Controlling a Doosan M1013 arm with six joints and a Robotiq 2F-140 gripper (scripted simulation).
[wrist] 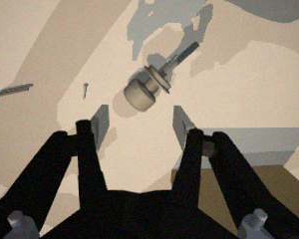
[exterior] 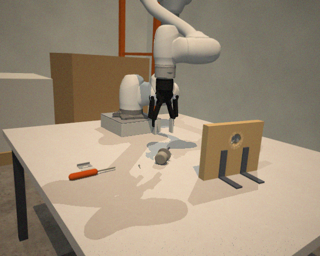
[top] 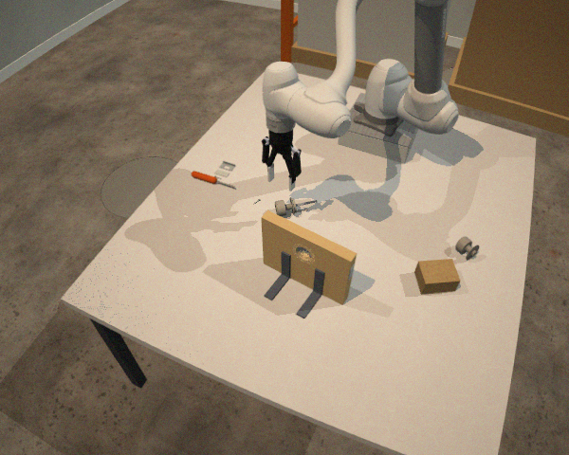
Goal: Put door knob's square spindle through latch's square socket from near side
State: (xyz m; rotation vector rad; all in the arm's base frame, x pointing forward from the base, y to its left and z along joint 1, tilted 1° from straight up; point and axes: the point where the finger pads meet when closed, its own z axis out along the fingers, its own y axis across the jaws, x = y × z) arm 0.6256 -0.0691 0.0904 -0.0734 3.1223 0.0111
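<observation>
The door knob is 14 cm below my hand, 3 cm to the left of it and 3 cm behind it. Round my hand: tiny screw (17 cm below, 11 cm to the right); wooden panel (23 cm to the left, 20 cm ahead, 4 cm below); latch socket (23 cm to the left, 20 cm ahead, 2 cm below).
</observation>
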